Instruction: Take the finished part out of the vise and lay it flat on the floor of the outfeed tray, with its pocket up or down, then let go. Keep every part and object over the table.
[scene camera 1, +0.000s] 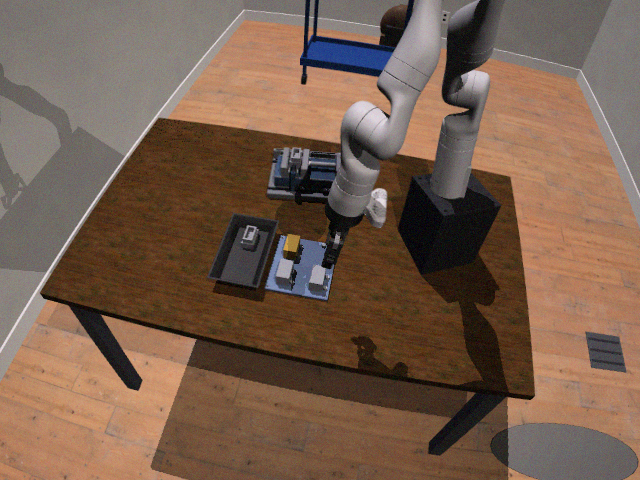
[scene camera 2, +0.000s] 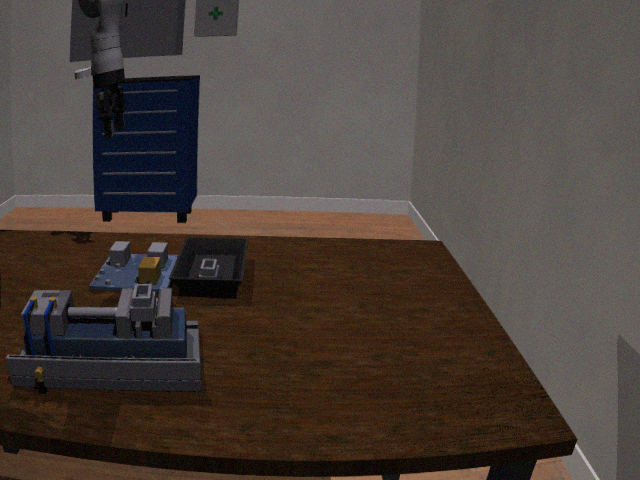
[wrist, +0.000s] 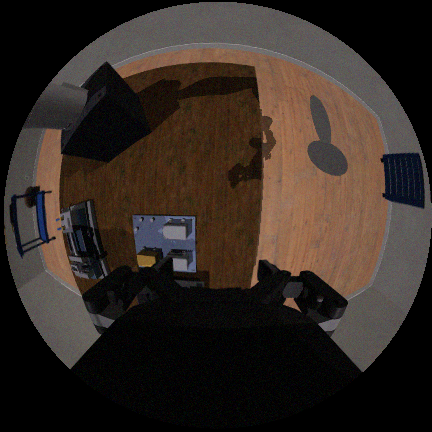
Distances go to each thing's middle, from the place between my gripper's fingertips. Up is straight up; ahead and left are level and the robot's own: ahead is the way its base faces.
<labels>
Now: the blue plate (scene camera 1: 312, 253) 270 mm below my hand, 140 mm to the right of it and 80 mm ahead of it. Also, from my hand: vise cylinder head (scene camera 2: 58, 322) (510 mm to the right, 200 mm below, 30 mm ahead).
</labels>
